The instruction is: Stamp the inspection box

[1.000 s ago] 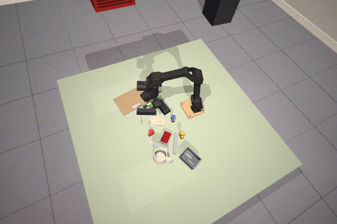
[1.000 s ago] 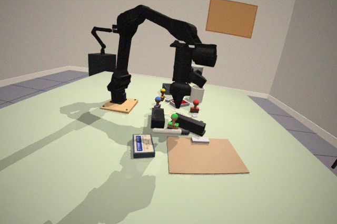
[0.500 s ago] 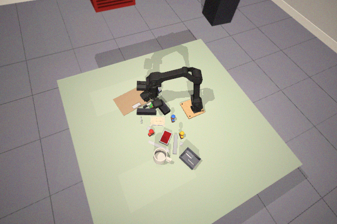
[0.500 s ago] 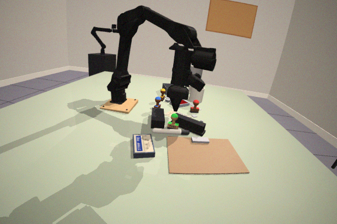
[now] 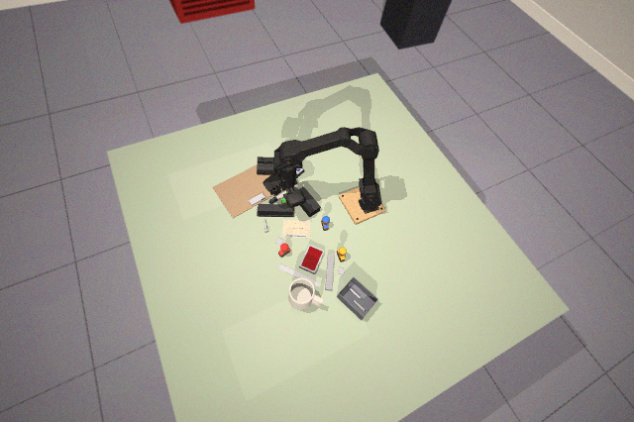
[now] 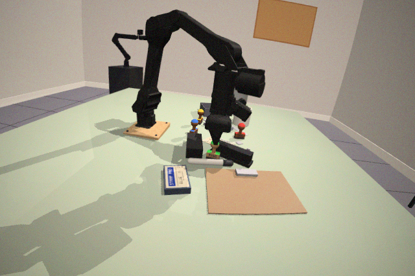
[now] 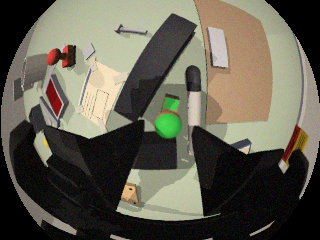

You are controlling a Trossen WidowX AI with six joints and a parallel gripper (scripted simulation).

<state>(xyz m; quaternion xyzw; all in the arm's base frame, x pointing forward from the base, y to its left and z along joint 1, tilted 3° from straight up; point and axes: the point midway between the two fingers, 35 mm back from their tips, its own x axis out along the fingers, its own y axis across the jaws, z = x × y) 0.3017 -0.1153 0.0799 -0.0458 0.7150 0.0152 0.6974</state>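
My gripper tip is 40 mm above the green-knobbed stamp. Round my gripper tip: cream card 120 mm to the left, 60 mm below; then white marker 50 mm below, 30 mm to the right, 20 mm ahead; then long black block 50 mm below, 50 mm ahead, 30 mm to the left.
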